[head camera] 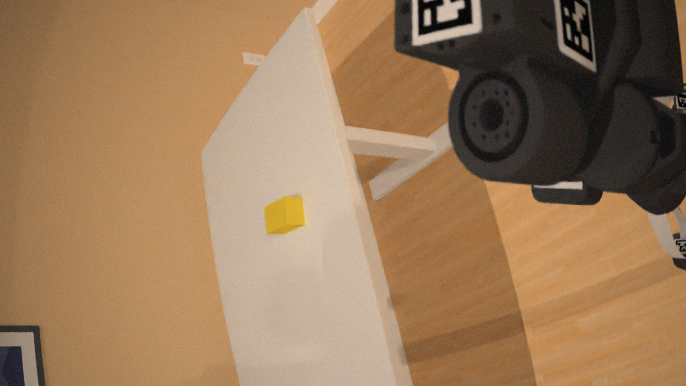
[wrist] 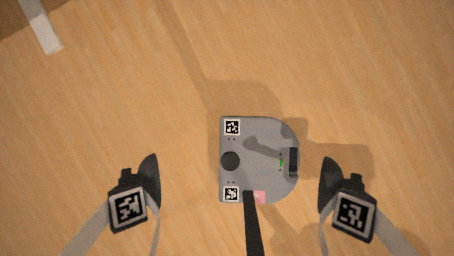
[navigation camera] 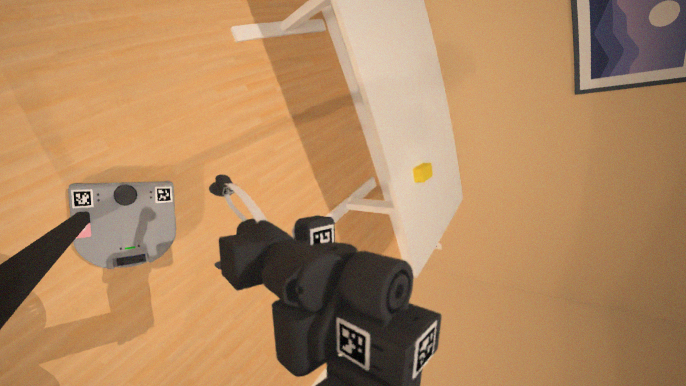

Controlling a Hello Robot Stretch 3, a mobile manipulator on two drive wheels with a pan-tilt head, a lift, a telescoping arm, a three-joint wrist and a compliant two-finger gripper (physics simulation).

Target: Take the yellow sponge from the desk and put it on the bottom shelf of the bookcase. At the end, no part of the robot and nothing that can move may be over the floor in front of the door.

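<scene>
Through the navigation camera I find my gripper (navigation camera: 220, 224), and the same view has a white desk (navigation camera: 394, 58). The desk is there for the head camera too (head camera: 312, 299), together with a yellow sponge (head camera: 286, 214). In the wrist view my gripper shows (wrist: 238, 173), while the sponge is out of frame in that wrist view.
</scene>
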